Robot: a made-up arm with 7 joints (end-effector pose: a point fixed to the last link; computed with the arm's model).
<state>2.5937 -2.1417 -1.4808 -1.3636 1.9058 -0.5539 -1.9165</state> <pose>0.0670 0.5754 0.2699 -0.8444 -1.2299 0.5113</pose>
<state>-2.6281 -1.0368 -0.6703 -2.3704 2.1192 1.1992 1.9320</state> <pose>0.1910 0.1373 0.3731 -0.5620 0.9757 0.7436</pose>
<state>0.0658 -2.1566 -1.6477 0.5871 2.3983 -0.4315 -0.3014</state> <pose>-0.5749 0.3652 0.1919 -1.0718 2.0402 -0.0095</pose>
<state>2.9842 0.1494 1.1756 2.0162 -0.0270 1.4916 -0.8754</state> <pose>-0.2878 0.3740 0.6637 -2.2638 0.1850 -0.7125</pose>
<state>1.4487 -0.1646 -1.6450 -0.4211 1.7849 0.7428 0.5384</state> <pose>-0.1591 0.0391 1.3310 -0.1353 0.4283 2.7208</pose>
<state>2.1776 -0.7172 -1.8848 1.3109 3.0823 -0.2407 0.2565</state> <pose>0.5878 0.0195 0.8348 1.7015 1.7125 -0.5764</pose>
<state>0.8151 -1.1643 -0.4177 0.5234 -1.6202 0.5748 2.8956</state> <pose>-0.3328 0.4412 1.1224 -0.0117 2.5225 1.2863</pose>
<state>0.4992 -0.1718 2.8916 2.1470 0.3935 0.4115 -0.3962</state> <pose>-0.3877 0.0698 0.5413 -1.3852 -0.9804 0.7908</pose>
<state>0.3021 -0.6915 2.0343 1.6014 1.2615 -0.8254 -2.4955</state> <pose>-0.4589 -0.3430 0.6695 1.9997 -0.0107 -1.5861</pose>
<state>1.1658 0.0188 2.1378 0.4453 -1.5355 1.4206 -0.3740</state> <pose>-0.2014 0.0298 1.3194 -1.3533 -0.4446 2.7925</pose>
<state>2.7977 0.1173 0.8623 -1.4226 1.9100 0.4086 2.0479</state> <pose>0.3246 -0.2157 1.0123 -0.8932 -0.1916 -1.8748</pose>
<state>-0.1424 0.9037 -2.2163 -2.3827 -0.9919 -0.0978 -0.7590</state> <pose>0.1346 -0.2313 0.3987 -2.5911 0.8573 -0.4976</pose>
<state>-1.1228 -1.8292 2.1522 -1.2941 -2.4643 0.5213 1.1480</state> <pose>-0.5352 -0.2841 0.6652 1.1608 -1.7239 -1.7817</pose>
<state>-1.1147 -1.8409 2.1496 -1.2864 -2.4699 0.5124 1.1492</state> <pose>-0.5393 -0.2835 0.6570 1.1872 -1.7256 -1.7854</pose>
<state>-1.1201 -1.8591 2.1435 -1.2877 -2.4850 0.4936 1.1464</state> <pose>-0.5399 -0.2856 0.6462 1.2319 -1.7242 -1.7675</pose>
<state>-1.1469 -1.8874 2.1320 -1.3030 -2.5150 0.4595 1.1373</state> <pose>-0.5348 -0.2922 0.6314 1.3040 -1.7162 -1.7158</pose>
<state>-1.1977 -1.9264 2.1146 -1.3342 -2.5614 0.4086 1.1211</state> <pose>-0.5231 -0.3029 0.6130 1.4023 -1.6975 -1.6269</pose>
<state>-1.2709 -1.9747 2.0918 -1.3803 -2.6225 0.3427 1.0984</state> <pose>-0.5047 -0.3161 0.5922 1.5191 -1.6642 -1.5051</pose>
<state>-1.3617 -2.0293 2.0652 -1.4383 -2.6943 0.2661 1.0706</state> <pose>-0.4808 -0.3296 0.5714 1.6420 -1.6137 -1.3603</pose>
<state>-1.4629 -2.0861 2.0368 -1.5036 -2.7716 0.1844 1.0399</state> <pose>-0.4537 -0.3412 0.5526 1.7590 -1.5470 -1.2055</pose>
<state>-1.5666 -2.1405 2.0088 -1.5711 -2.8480 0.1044 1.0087</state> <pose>-0.4259 -0.3499 0.5379 1.8601 -1.4690 -1.0543</pose>
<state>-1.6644 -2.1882 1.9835 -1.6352 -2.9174 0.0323 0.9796</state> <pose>-0.3999 -0.3555 0.5283 1.9399 -1.3876 -0.9188</pose>
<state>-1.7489 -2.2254 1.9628 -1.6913 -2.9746 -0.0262 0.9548</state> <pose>-0.3776 -0.3587 0.5236 1.9954 -1.3125 -0.8076</pose>
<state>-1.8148 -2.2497 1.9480 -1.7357 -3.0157 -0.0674 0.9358</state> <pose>-0.3602 -0.3604 0.5231 2.0275 -1.2526 -0.7256</pose>
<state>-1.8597 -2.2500 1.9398 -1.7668 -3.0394 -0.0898 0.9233</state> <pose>-0.3477 -0.3616 0.5285 2.0319 -1.2161 -0.6636</pose>
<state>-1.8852 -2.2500 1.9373 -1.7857 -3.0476 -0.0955 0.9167</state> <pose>-0.3399 -0.3620 0.5327 2.0267 -1.1976 -0.6389</pose>
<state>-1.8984 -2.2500 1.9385 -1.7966 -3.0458 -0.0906 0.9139</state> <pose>-0.3351 -0.3620 0.5360 2.0161 -1.1908 -0.6379</pose>
